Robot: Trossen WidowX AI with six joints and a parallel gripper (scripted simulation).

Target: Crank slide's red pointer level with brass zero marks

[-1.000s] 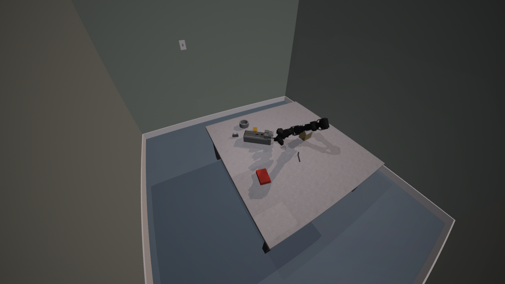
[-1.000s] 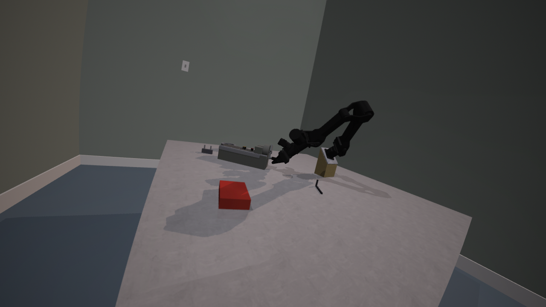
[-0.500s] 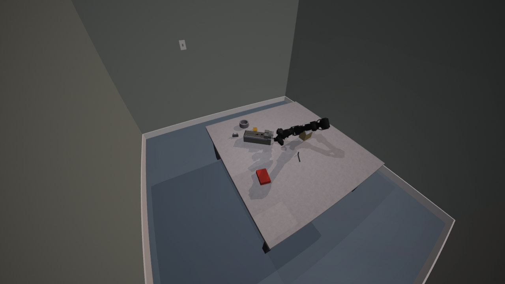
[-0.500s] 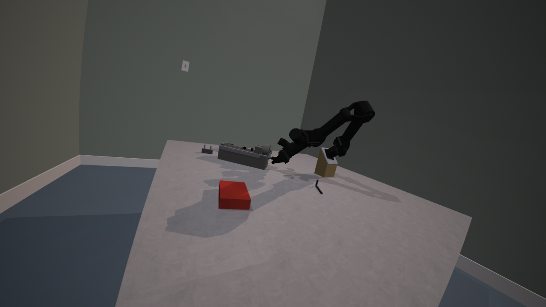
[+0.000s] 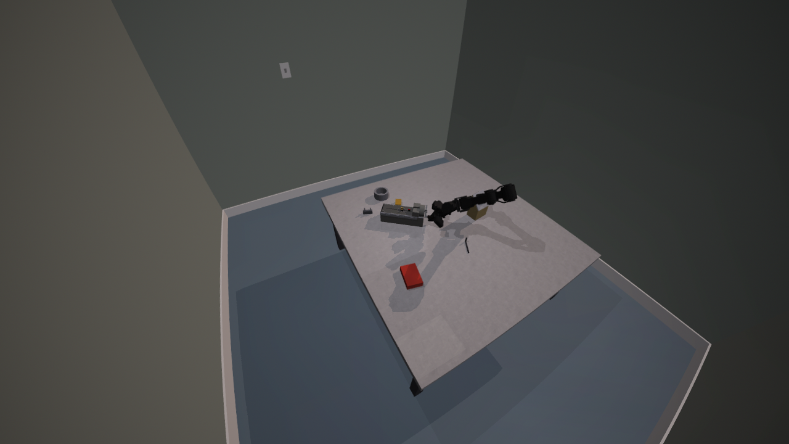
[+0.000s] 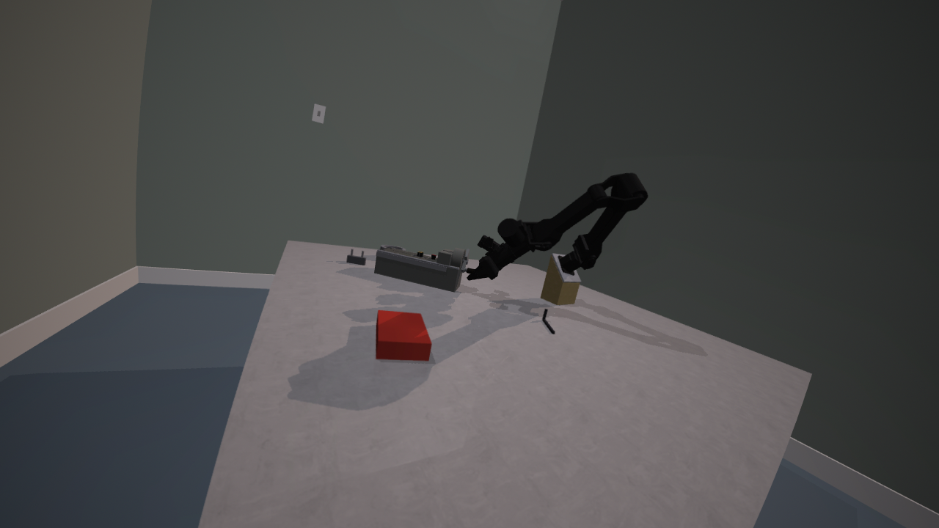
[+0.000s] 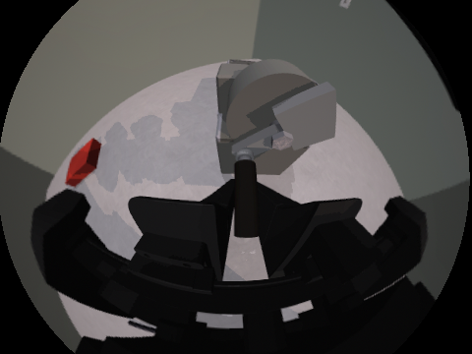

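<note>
Right now my gripper tip is 90 mm to the left of the red pointer, 80 mm short of it and 40 mm below it. Round my gripper tip: black crank handle: 20 mm above, 10 mm to the left, 10 mm behind; then yellow block: 260 mm to the right, 70 mm ahead, 30 mm below; then black bent key: 240 mm to the left, 110 mm behind, 30 mm below.
</note>
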